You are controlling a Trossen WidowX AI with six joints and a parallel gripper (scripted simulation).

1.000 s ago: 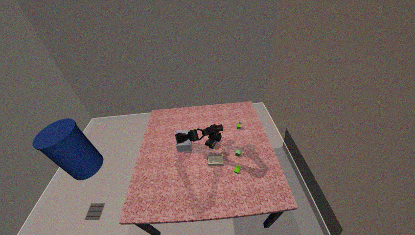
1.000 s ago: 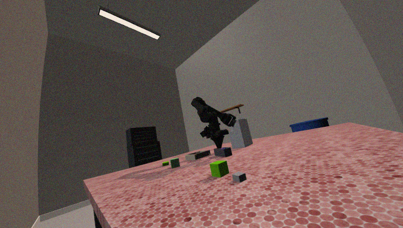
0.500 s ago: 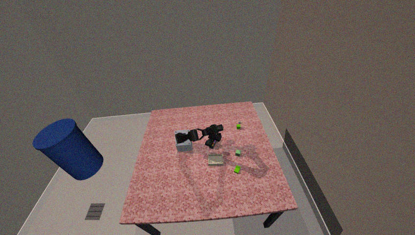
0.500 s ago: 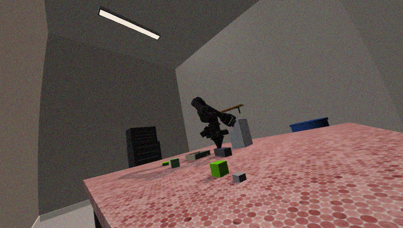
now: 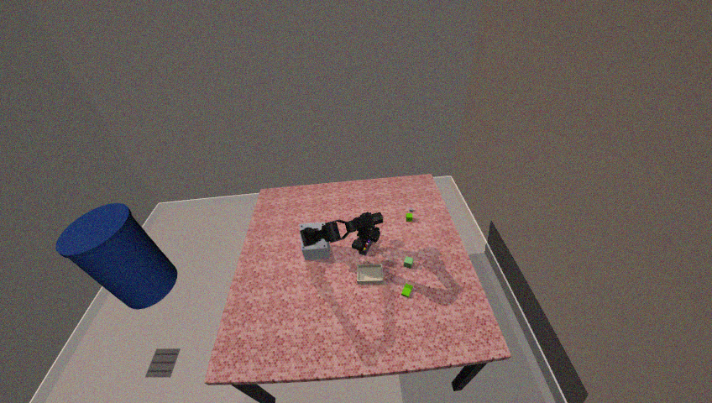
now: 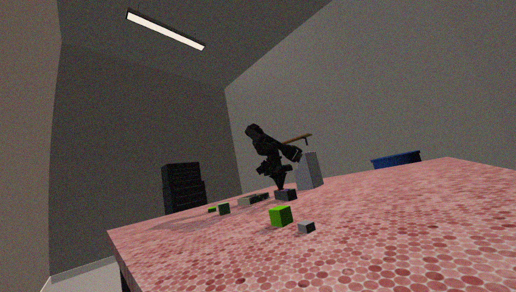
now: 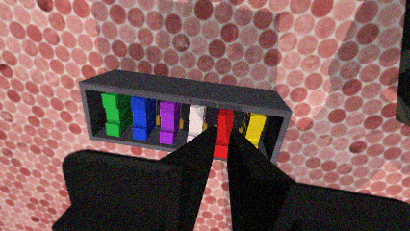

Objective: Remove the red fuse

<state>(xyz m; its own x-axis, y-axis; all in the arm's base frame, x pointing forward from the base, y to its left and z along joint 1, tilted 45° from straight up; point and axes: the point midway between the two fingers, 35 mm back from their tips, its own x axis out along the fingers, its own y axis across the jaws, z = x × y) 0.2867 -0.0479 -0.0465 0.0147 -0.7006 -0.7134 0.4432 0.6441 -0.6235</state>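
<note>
Right now the white fuse is 2 cm to the left of my gripper tip, 2 cm below it and 1 cm ahead of it. Also, from my gripper tip: yellow fuse 2 cm to the right, 2 cm below, 1 cm behind; then red fuse 1 cm below; then tray 17 cm to the right, 4 cm below, 2 cm ahead.
</note>
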